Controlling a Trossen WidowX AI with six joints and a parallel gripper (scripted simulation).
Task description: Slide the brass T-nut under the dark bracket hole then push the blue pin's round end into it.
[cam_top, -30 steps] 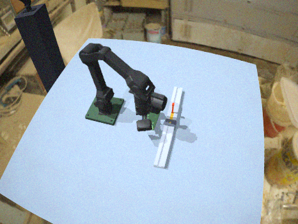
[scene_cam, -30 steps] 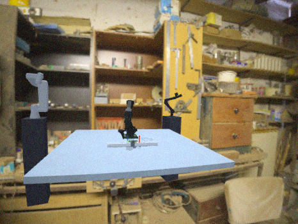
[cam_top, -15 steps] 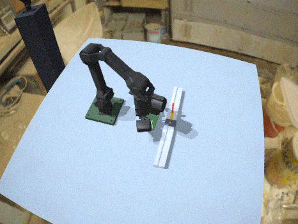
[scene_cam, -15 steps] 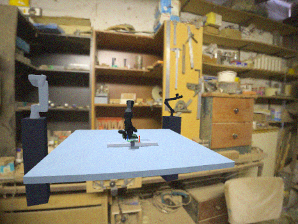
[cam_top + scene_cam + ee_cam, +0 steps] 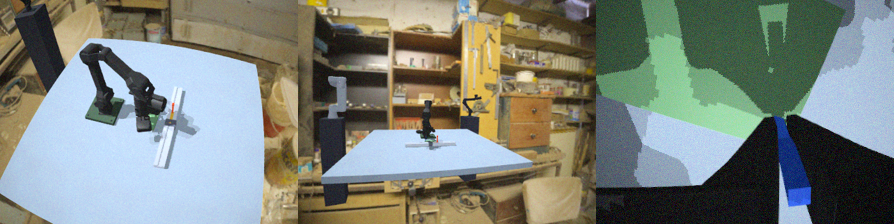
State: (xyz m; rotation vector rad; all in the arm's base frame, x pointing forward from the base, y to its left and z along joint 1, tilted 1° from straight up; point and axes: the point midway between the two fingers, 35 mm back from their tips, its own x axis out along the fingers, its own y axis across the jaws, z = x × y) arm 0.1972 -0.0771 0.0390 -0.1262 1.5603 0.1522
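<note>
Right now my gripper tip is 1 cm short of the green tray, 2 cm to the right of it and 2 cm above it. Also, from my gripper tip: aluminum rail 13 cm ahead; then blue pin right at my gripper tip.
</note>
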